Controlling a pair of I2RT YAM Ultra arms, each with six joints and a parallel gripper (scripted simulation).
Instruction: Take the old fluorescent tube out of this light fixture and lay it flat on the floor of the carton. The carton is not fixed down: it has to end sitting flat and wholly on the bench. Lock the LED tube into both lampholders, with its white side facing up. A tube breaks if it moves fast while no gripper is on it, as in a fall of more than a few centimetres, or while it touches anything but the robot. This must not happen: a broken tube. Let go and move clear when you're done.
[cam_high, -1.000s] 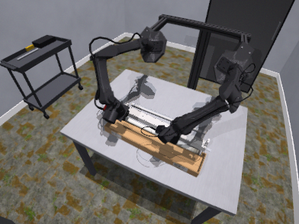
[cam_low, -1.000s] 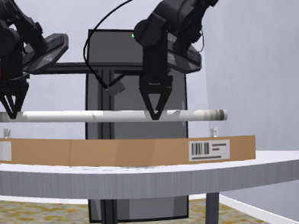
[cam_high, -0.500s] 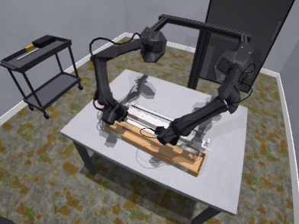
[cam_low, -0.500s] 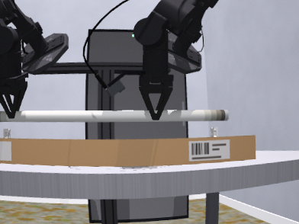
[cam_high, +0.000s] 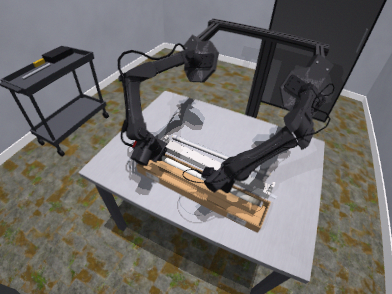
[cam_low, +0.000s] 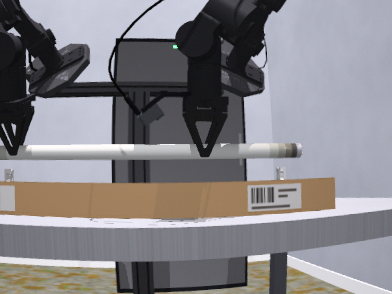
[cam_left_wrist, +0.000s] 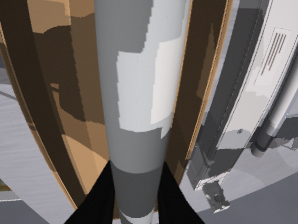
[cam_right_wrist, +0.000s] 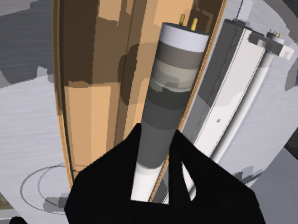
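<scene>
Right now the carton is 120 mm to the right of my left hand and 80 mm below it. Also, from my left hand: light fixture (150 mm behind, 110 mm to the right, 50 mm below); old fluorescent tube (120 mm to the right); LED tube (250 mm behind, 130 mm to the right, 90 mm below).
</scene>
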